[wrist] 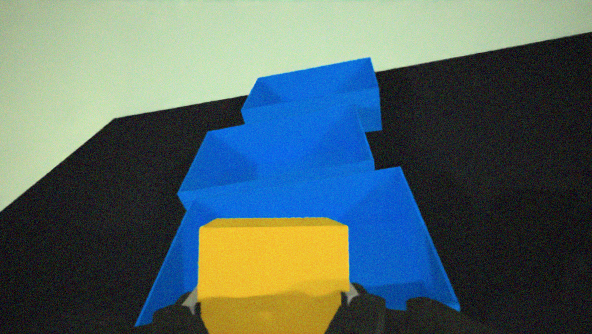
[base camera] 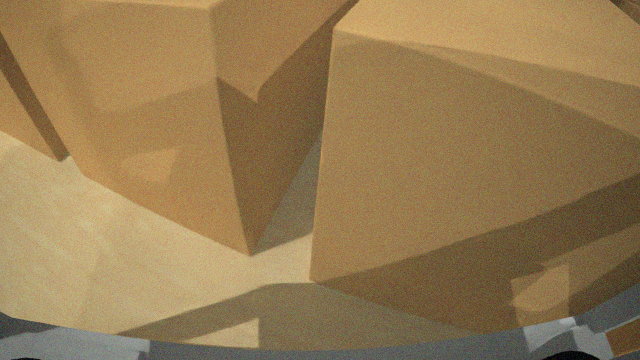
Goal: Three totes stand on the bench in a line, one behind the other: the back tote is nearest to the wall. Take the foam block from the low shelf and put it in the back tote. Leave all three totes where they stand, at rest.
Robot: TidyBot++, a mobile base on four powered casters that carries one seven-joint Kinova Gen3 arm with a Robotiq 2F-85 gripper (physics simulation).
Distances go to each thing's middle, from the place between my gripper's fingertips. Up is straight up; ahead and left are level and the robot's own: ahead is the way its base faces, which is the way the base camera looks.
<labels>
My gripper is now 10 mm past the yellow foam block [wrist: 249, 268].
</labels>
